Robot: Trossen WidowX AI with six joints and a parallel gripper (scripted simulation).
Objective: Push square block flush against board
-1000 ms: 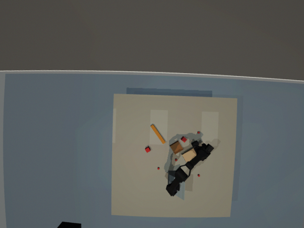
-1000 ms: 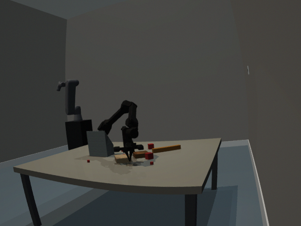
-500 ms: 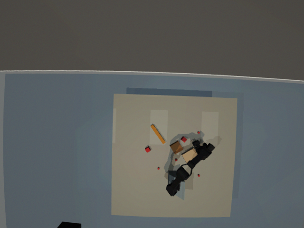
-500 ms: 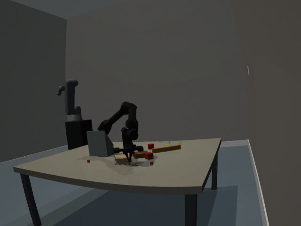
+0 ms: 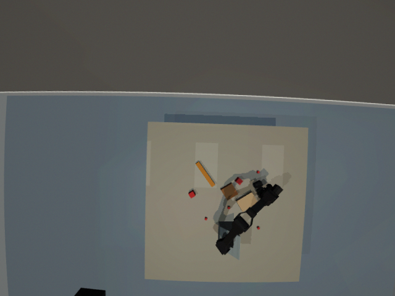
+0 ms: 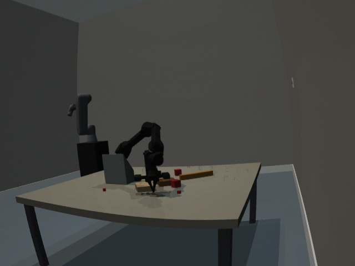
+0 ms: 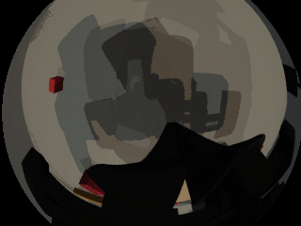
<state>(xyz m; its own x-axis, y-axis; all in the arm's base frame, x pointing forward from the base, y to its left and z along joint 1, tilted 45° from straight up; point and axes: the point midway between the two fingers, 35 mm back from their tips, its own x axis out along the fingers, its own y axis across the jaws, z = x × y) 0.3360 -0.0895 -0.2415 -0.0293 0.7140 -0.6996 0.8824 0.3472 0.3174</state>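
Now: gripper tip 2 cm past the square block, 23 cm to the right of it and 1 cm below it. Round my gripper tip: board 11 cm ahead, 42 cm to the left, 1 cm above.
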